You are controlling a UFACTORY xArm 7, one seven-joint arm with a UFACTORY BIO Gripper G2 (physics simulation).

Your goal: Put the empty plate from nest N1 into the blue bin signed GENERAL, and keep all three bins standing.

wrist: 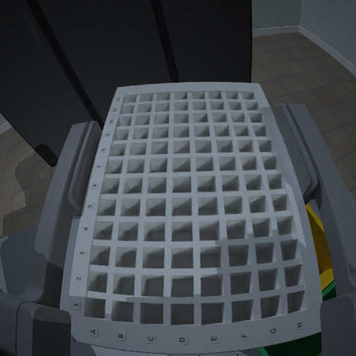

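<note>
The white plate (195, 218) fills the middle of the wrist view, with its square wells facing the camera, letters A to H along the near edge and numbers up the left edge. The wells look empty. My gripper (192, 159) is shut on the plate, with one grey finger against each long side. A yellow bin (320, 240) shows partly behind the right finger. Part of a green bin (300, 346) shows below the plate's lower right corner. The blue bin and nest N1 do not show in this view.
Tall dark panels (115, 55) stand beyond the plate's far edge. Tiled floor (280, 60) and a pale wall (327, 22) show at the upper right. More floor shows at the left, with a dark shadow on it.
</note>
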